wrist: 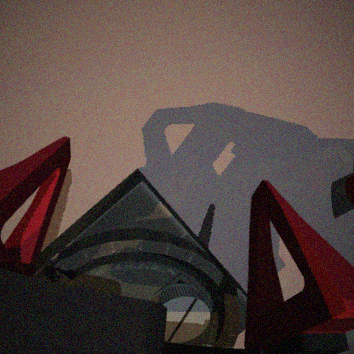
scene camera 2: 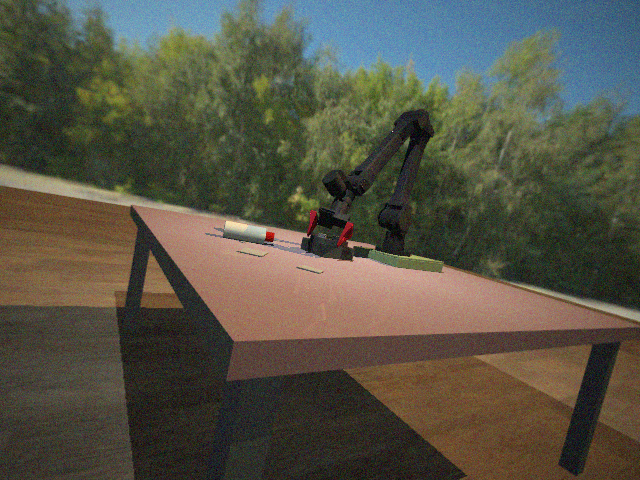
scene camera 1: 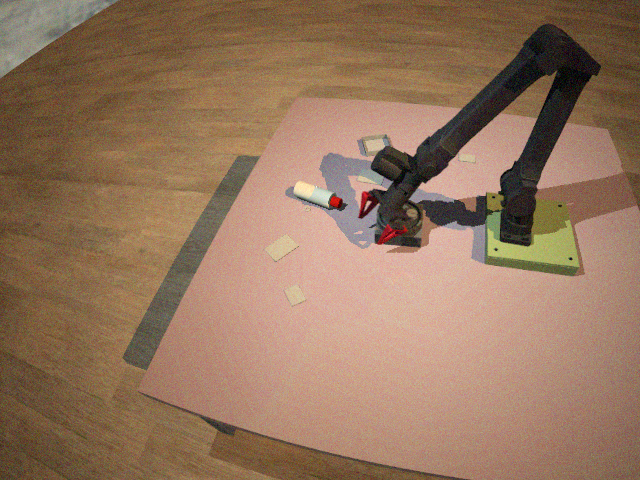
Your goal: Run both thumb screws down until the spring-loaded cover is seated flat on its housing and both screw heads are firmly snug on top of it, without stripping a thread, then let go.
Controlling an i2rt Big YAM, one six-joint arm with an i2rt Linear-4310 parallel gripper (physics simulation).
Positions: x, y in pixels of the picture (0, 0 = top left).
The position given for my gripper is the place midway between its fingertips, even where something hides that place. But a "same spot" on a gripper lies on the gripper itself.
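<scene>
Gripper visible in scene camera 1 (369, 231), in scene camera 2 and in the wrist view. On my gripper, (wrist: 44, 309) and (scene camera 2: 340, 217) are the same spot.
</scene>
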